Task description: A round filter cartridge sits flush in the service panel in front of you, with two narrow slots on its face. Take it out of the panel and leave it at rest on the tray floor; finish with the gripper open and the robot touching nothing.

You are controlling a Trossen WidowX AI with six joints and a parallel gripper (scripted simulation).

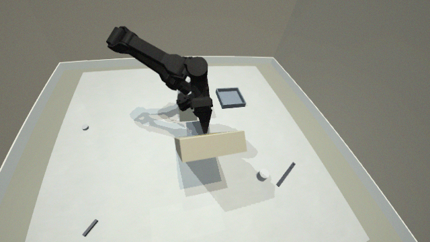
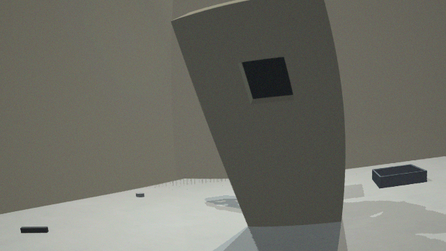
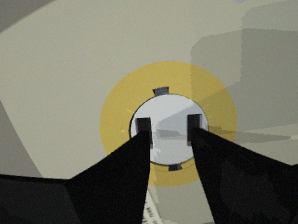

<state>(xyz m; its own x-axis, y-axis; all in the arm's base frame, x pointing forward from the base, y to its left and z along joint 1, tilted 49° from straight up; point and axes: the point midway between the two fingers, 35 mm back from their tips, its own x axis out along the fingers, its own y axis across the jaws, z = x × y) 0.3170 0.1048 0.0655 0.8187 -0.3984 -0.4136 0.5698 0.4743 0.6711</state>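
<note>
Right now my gripper tip is 20 mm short of the round filter cartridge and 10 mm above it. The rest, counted from my gripper tip: tray 430 mm behind, 260 mm to the left, 250 mm below; service panel 30 mm behind, 90 mm below.
</note>
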